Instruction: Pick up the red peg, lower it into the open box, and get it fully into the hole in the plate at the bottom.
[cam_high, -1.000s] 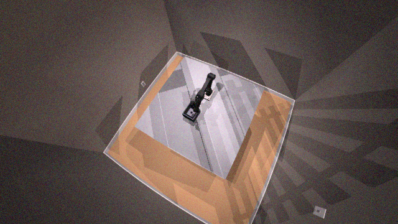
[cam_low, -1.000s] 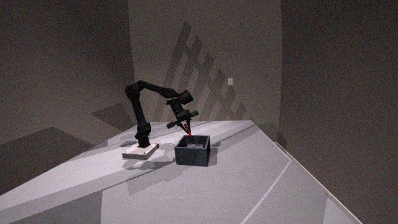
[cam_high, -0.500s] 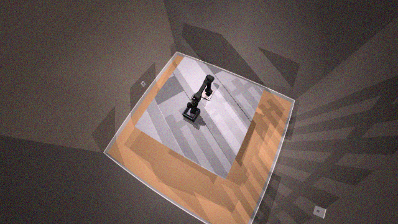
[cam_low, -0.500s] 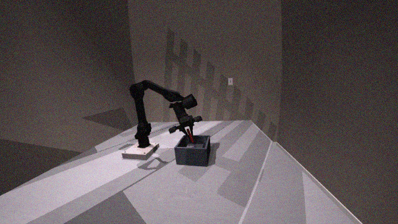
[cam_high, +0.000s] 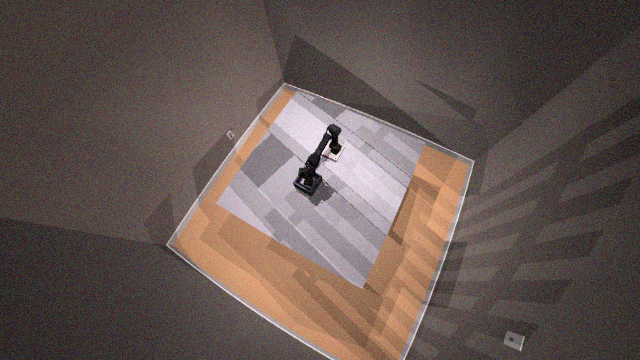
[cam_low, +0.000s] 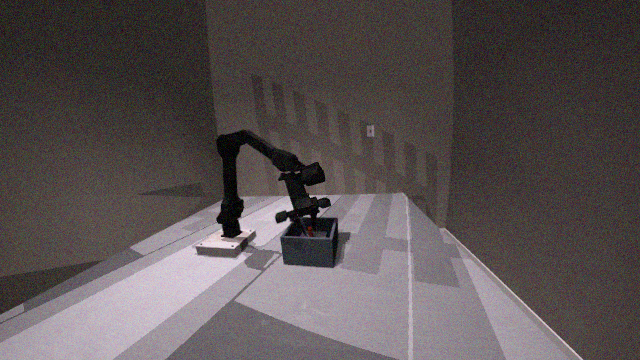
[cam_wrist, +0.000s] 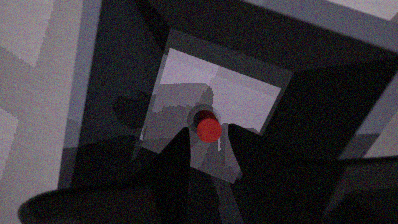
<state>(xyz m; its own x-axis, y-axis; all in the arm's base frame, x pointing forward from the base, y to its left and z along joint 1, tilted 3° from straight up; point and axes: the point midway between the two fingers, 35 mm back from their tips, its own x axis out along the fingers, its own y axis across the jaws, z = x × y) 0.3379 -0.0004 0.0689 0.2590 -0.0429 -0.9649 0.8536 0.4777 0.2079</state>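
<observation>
My gripper tip is 2 cm above the red peg. Round my gripper tip: pale plate (1 cm ahead, 2 cm below); dark box (1 cm ahead, 4 cm below).
</observation>
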